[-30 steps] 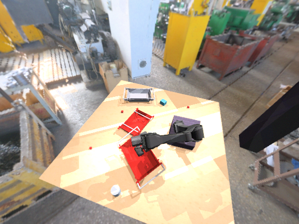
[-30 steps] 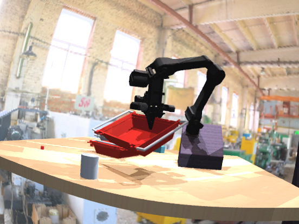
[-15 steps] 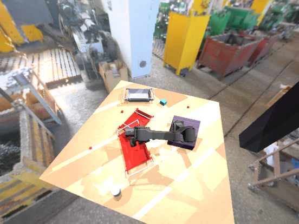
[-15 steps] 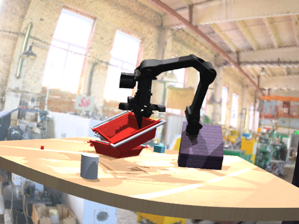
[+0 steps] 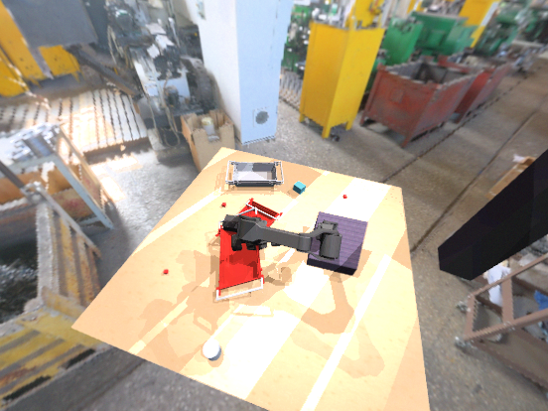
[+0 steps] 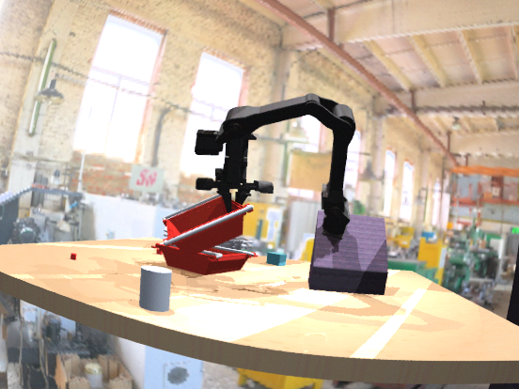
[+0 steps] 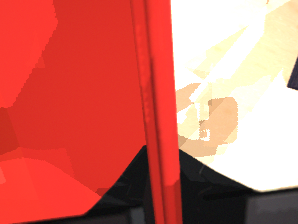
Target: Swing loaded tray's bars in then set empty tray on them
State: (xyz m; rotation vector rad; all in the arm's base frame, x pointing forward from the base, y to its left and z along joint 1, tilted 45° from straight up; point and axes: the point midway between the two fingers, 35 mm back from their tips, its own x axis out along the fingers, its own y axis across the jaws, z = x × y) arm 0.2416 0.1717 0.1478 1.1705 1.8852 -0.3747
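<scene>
Right now my gripper tip is 7 cm short of the red tray and 4 cm to the right of it. Round my gripper tip: cyan block (58 cm to the right, 14 cm below); then grey cylinder (37 cm to the left, 13 cm below).
</scene>
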